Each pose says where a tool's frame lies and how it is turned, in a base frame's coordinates. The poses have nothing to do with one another.
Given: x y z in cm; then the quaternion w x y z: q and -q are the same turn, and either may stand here.
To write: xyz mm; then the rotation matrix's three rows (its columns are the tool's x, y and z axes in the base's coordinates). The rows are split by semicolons. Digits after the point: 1 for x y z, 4 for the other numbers.
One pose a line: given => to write
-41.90 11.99 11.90 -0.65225 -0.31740 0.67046 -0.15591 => -419.0 119.9 119.0; 0.0523 -0.6290 -0.7756; -0.2222 0.7499 -0.6231; 0.9736 0.2050 -0.1005
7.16 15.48 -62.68 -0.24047 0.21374 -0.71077 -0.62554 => 71.6 154.8 -626.8; -0.7930 -0.6047 0.0744; -0.0030 0.1260 0.9920; -0.6092 0.7864 -0.1018
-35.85 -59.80 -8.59 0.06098 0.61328 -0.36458 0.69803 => -358.5 -598.0 -85.9; -0.2403 -0.5323 0.8117; -0.3620 -0.7267 -0.5838; 0.9006 -0.4342 -0.0181
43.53 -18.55 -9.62 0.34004 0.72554 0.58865 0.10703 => 435.3 -185.5 -96.2; 0.2841 0.7814 0.5556; 0.9270 -0.0757 -0.3674; -0.2450 0.6194 -0.7458
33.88 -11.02 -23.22 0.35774 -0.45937 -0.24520 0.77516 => 338.8 -110.2 -232.2; -0.3220 -0.3293 -0.8876; 0.7799 -0.6238 -0.0515; -0.5367 -0.7088 0.4577
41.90 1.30 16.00 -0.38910 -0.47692 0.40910 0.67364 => 419.0 13.0 160.0; -0.2423 0.1340 -0.9609; -0.9144 -0.3625 0.1800; -0.3242 0.9223 0.2104
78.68 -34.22 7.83 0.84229 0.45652 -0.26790 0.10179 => 786.8 -342.2 78.3; 0.8357 -0.4161 -0.3584; -0.0731 0.5625 -0.8236; 0.5442 0.7145 0.4396
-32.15 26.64 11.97 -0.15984 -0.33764 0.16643 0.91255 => -321.5 266.4 119.7; -0.7209 0.1793 -0.6694; -0.4041 -0.8935 0.1958; -0.5630 0.4117 0.7166
